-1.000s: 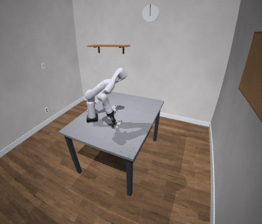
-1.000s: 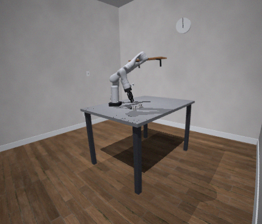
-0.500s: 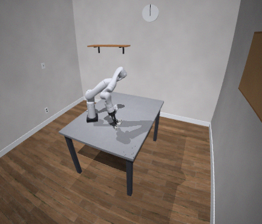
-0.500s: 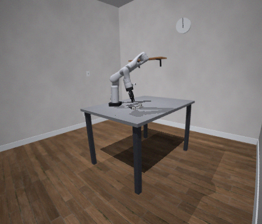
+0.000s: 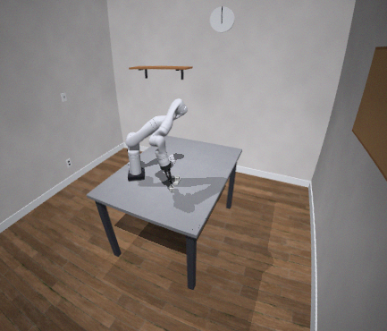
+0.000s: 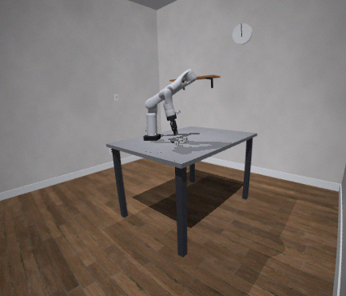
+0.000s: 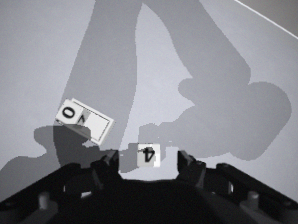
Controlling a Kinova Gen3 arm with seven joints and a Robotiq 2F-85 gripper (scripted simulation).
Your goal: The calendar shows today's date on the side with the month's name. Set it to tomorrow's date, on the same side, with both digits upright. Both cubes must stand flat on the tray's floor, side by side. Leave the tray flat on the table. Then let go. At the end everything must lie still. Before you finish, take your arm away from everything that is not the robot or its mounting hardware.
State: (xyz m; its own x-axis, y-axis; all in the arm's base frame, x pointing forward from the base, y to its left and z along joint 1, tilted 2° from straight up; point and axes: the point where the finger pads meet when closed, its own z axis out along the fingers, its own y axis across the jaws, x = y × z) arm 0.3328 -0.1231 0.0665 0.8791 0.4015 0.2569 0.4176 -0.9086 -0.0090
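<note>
Right now my hand is 8 cm above the white digit cube. The rest, counted from my hand: calendar tray: 11 cm to the left, 9 cm below, 1 cm ahead.
</note>
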